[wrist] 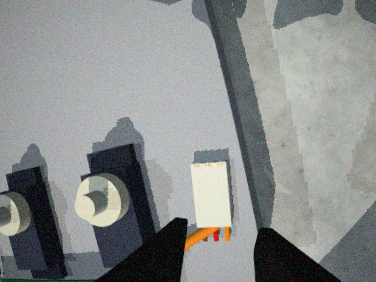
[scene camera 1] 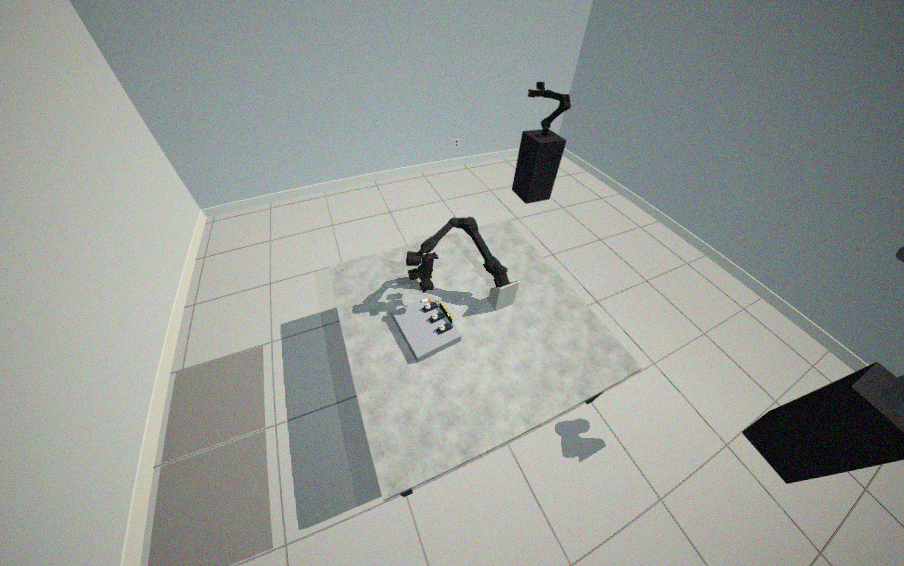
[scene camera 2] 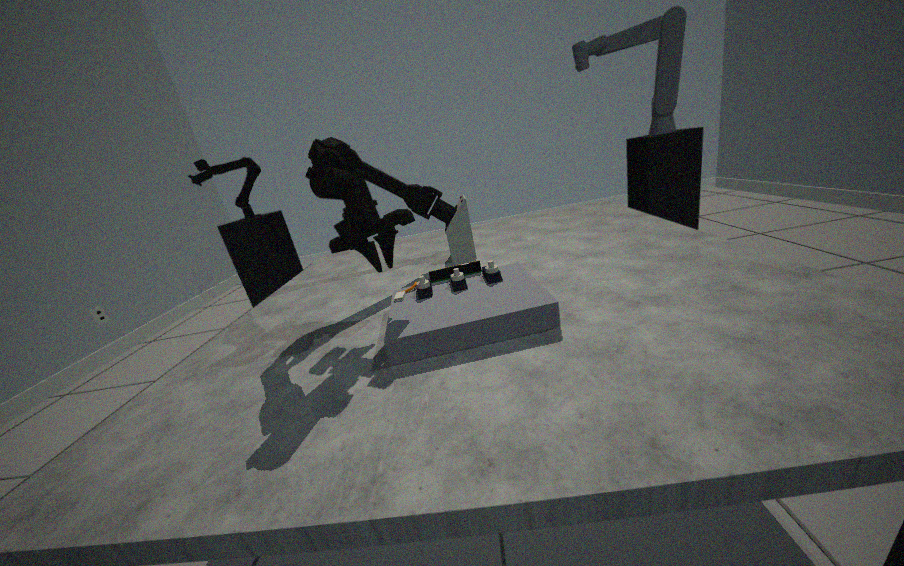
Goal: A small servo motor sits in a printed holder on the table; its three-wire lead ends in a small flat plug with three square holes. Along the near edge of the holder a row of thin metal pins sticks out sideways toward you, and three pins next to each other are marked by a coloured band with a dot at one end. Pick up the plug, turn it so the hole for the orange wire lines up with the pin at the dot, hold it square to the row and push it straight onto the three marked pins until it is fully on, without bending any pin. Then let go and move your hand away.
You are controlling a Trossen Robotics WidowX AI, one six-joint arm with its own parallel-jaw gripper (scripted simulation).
In view: the gripper (scene camera 2: 385, 270) and a grey holder (scene camera 2: 520, 305).
The gripper also shows in the wrist view (wrist: 221, 235). The grey holder shows as well in the wrist view (wrist: 83, 83) and in scene camera 1 (scene camera 1: 421, 336).
